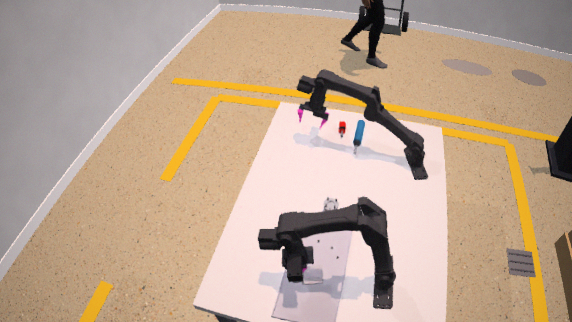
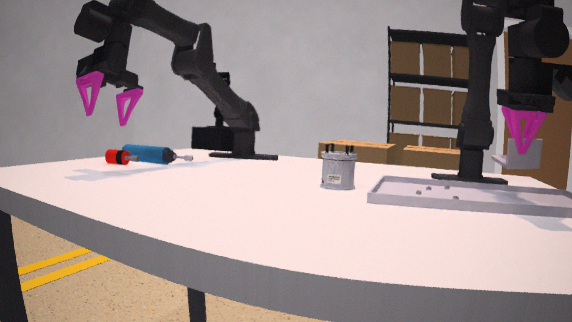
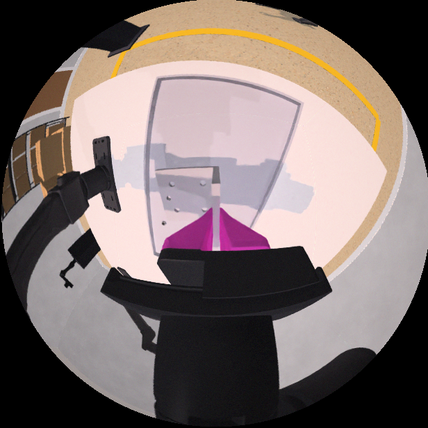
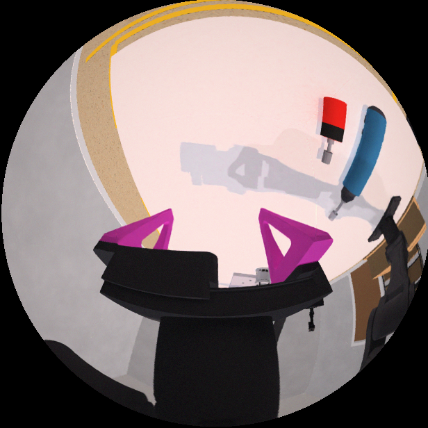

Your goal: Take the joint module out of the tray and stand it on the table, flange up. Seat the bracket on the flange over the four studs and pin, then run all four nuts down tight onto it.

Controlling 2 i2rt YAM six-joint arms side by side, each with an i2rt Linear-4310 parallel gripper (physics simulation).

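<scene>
The grey joint module (image 1: 330,204) (image 2: 338,171) (image 4: 262,274) stands upright on the table beside the tray (image 1: 320,306) (image 2: 500,205) (image 3: 200,110), flange and dark studs up. My left gripper (image 1: 304,270) (image 2: 522,151) (image 3: 215,212) is shut on the upright plate of the L-shaped bracket (image 1: 313,276) (image 2: 533,157) (image 3: 189,195). The bracket hangs above the tray, its holed plate roughly level. Several small nuts, one of them a nut (image 2: 455,197) near the front wall, lie in the tray. My right gripper (image 1: 311,124) (image 2: 106,120) (image 4: 215,212) is open and empty, above the table's far end.
A short red driver (image 1: 342,128) (image 2: 116,157) (image 4: 334,115) and a longer blue driver (image 1: 359,132) (image 2: 147,153) (image 4: 369,150) lie side by side on the table near my right gripper. A person (image 1: 375,35) and a hand truck stand beyond the table.
</scene>
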